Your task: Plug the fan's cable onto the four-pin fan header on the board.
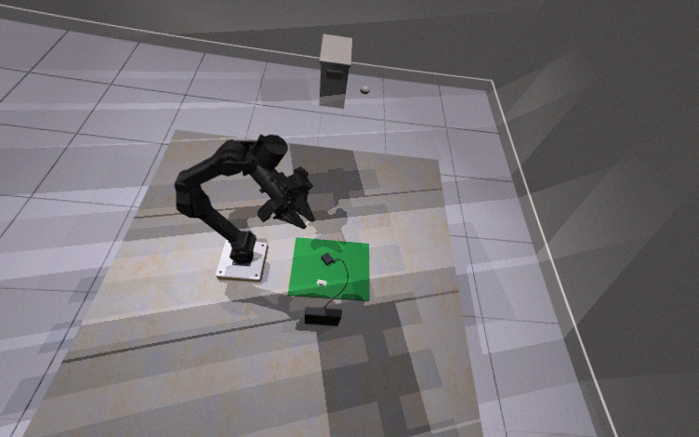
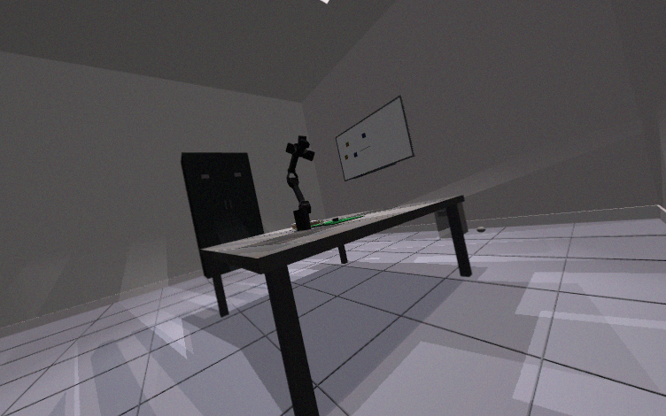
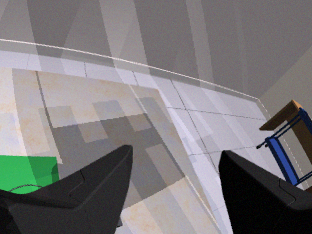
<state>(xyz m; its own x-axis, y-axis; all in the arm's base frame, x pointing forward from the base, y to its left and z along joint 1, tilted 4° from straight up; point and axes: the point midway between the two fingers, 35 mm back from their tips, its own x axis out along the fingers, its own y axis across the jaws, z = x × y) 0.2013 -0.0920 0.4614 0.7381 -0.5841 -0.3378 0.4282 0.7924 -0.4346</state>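
Now: gripper tip 46 cm above the black fan plug, 12 cm to the right of it and 7 cm short of it. The rest, counted from my gripper tip: black fan: 41 cm below, 11 cm to the right, 6 cm ahead; then white four-pin fan header: 47 cm below, 5 cm ahead, 2 cm to the left; then green board: 49 cm below, 9 cm to the left, 8 cm ahead.
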